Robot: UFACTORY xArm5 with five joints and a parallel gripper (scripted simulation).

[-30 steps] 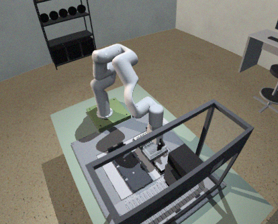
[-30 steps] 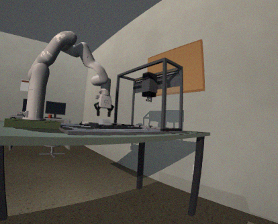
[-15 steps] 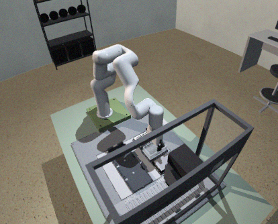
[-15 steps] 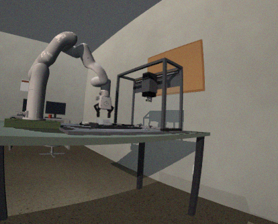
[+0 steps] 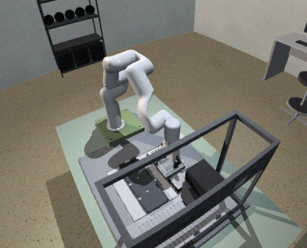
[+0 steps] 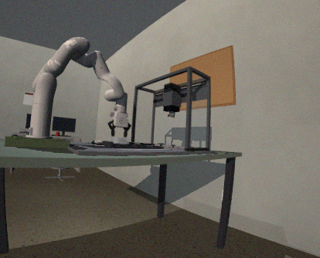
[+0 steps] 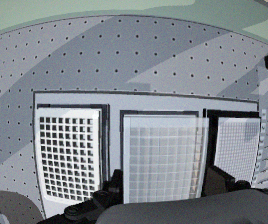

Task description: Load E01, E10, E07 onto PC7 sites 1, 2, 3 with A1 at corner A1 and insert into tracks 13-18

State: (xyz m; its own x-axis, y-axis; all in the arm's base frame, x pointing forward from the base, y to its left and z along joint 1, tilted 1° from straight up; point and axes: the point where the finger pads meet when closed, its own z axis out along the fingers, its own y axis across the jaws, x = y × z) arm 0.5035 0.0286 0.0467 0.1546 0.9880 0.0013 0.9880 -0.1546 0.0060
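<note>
Now: hand 4 cm above the pale block. Also, from my hand: deep-well block E07 (11 cm ahead, 2 cm to the right, 5 cm below); then 96-well plate E01 (11 cm behind, 2 cm to the left, 5 cm below); then nest S2 (6 cm below).
</note>
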